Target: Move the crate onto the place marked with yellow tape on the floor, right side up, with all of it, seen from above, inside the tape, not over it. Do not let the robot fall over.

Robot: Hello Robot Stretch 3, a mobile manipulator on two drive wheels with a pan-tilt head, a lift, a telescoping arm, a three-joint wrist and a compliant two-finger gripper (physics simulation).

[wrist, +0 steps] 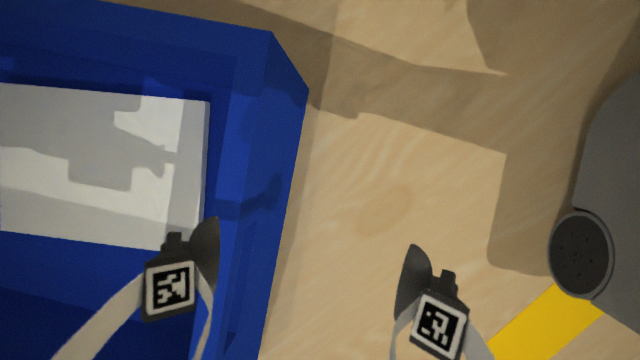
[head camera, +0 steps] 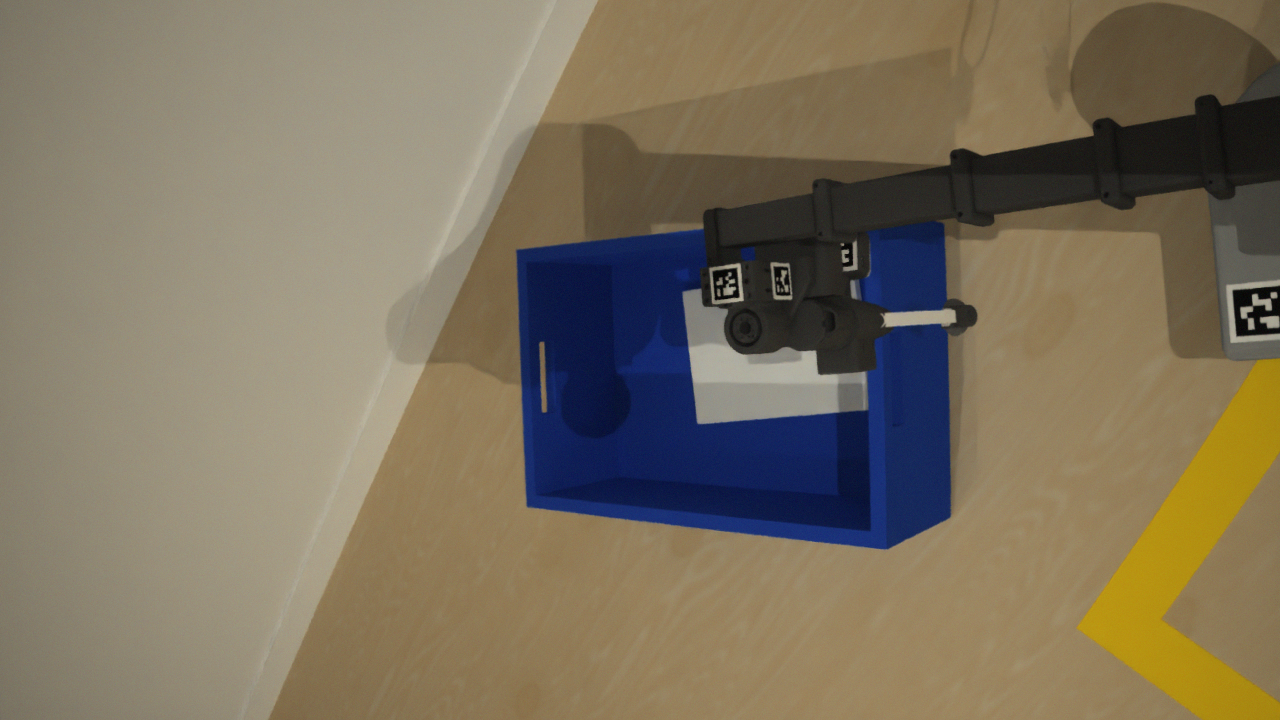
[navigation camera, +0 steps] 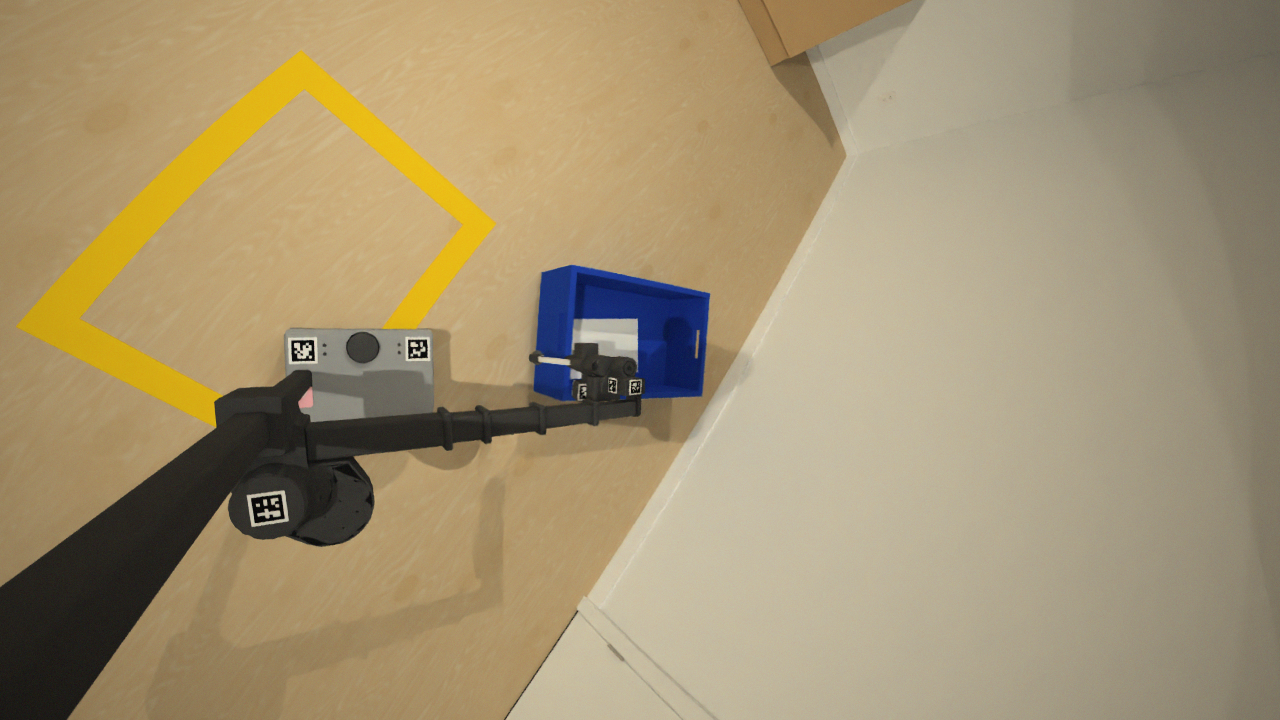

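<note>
The blue crate stands right side up on the floor, outside the yellow tape. A handle slot shows in its end wall nearest the room wall. A white block lies inside it. My gripper is open and empty, above the crate's end wall that faces my base. In the wrist view, one finger appears over the crate's inside and the other over the floor outside. The wrist hides one finger in the head view.
My base covers part of one tape corner. The pale room wall runs close behind the crate's far end. A brown box-like object stands by the wall at the top of the navigation view.
</note>
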